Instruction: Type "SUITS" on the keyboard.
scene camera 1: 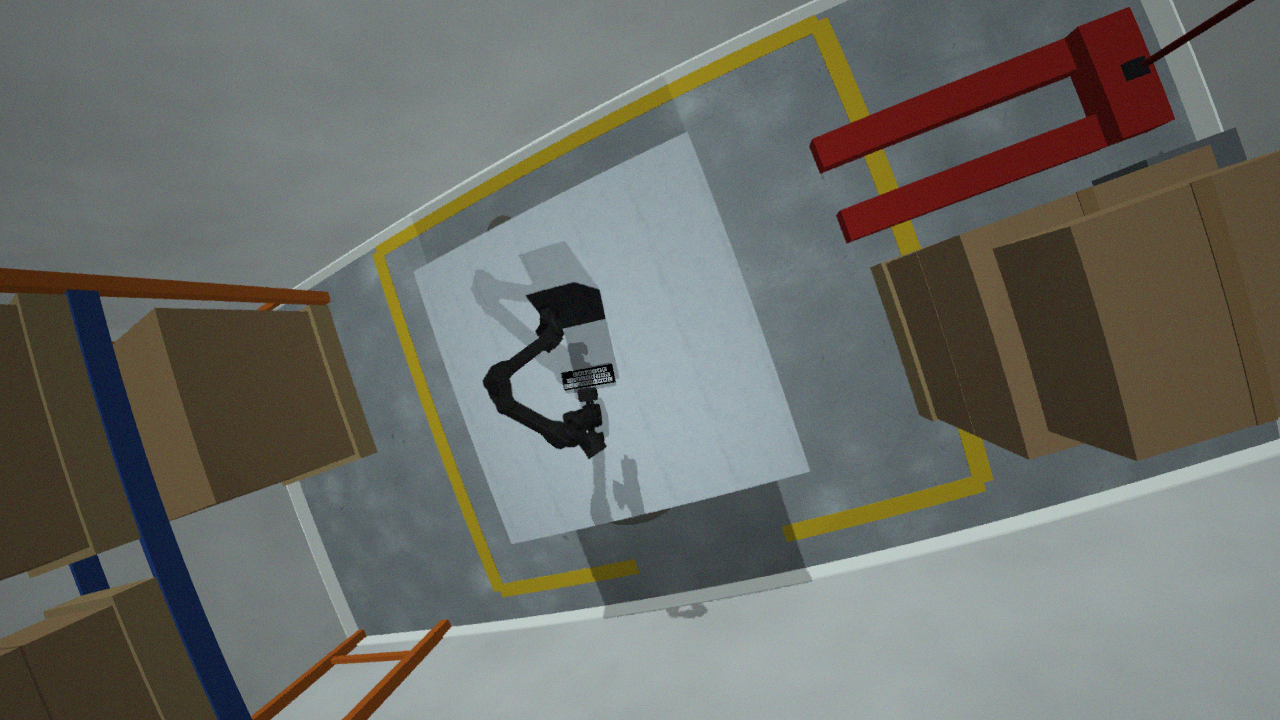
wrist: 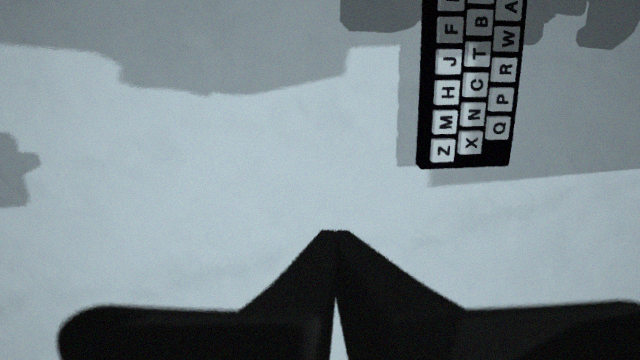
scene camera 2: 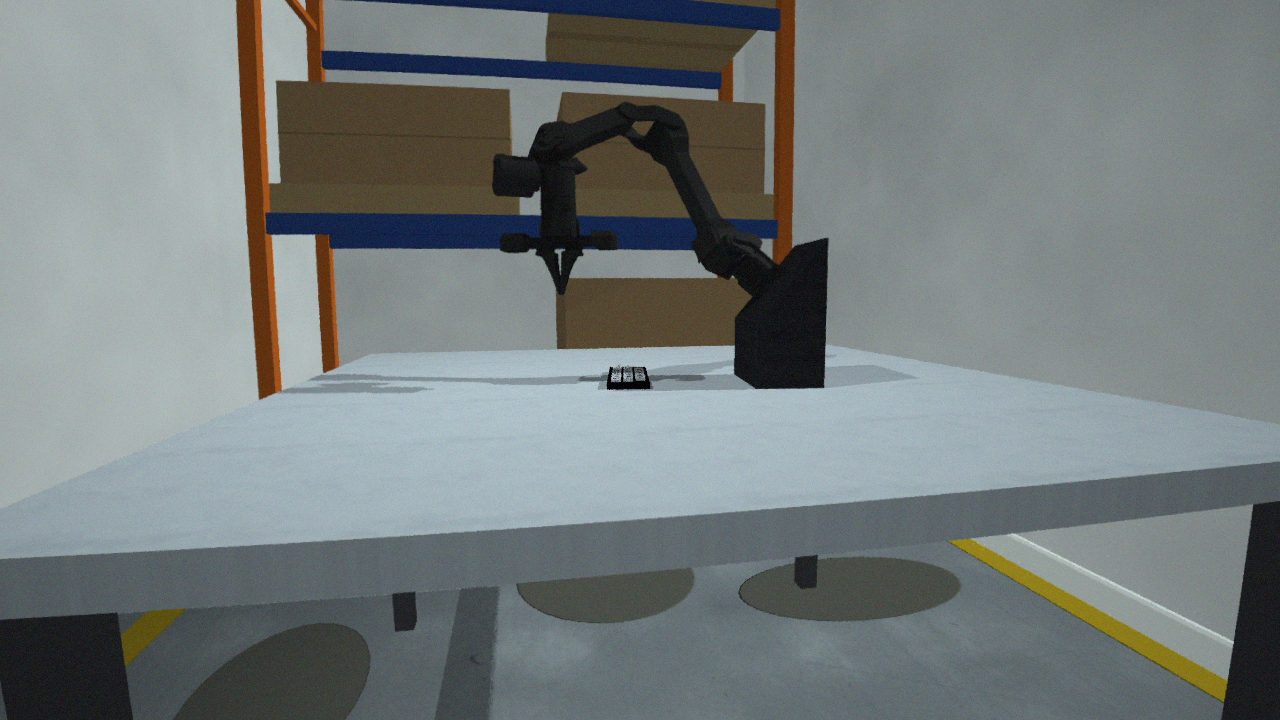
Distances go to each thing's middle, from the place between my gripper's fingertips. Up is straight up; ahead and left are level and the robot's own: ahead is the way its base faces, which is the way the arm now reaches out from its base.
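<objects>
There is the black keyboard (scene camera 1: 565, 375), and my gripper is now 150 mm above the black keyboard. My gripper is also 120 mm past the keyboard and 60 mm to the left of the keyboard.
</objects>
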